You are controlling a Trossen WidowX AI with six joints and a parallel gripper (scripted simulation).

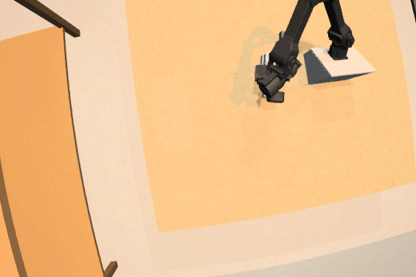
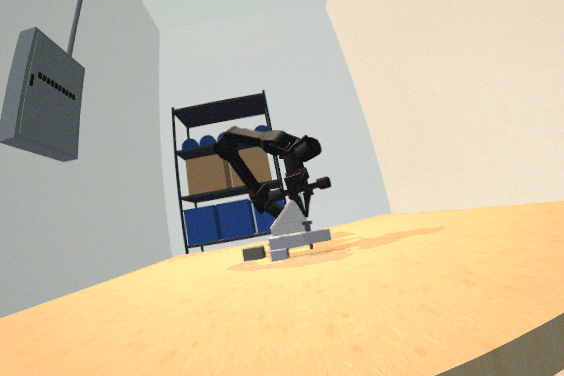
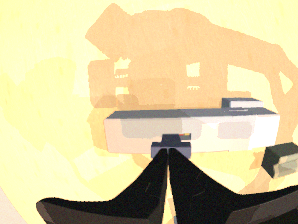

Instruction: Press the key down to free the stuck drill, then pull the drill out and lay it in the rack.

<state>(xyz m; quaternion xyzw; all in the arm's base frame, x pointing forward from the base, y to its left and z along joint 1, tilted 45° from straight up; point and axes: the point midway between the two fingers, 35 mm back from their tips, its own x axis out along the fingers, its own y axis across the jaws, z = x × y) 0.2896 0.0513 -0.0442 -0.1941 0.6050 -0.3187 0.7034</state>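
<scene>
Now: gripper tip 4 cm above the blue key. The rest, counted from my gripper tip: grey block 7 cm below, 4 cm to the right, 1 cm behind; dark box 19 cm to the right, 12 cm behind, 9 cm below; drill shank 7 cm to the right, 6 cm below, 2 cm behind.
</scene>
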